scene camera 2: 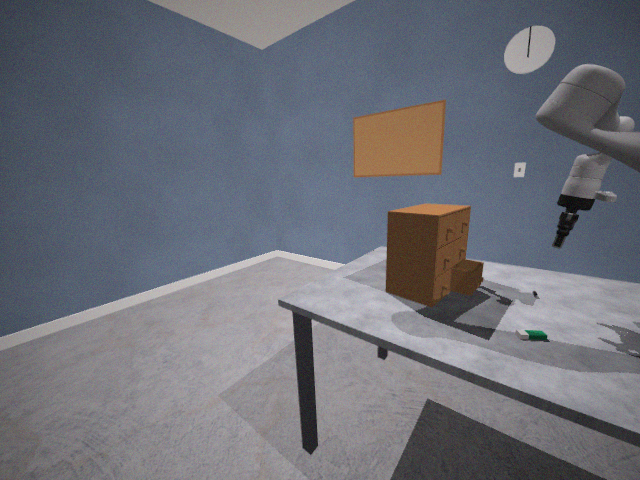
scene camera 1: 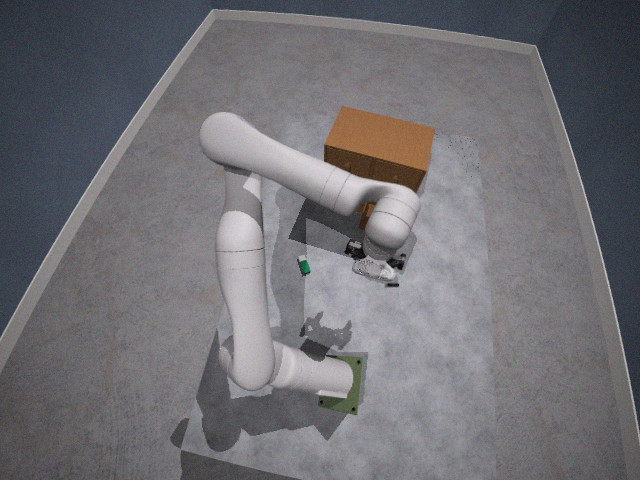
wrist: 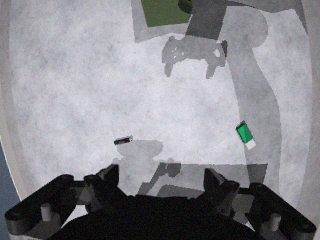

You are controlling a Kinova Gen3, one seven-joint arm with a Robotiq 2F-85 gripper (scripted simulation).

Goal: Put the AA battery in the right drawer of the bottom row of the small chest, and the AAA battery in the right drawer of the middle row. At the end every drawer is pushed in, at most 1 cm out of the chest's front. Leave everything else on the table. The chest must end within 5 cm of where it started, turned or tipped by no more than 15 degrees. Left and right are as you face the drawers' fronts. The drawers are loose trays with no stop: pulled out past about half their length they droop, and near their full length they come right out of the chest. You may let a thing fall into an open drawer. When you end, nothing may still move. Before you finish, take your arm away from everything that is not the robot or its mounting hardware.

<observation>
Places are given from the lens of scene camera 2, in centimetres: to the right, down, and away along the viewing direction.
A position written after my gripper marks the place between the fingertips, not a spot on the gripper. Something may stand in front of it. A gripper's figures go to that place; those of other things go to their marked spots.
my gripper (scene camera 2: 557, 244): 71, 1, 73
wooden chest (scene camera 2: 412, 239): 31, 0, 83
drawer (scene camera 2: 465, 275): 51, 12, 88
The marked spots on the wooden chest and the drawer are 25 cm apart.
</observation>
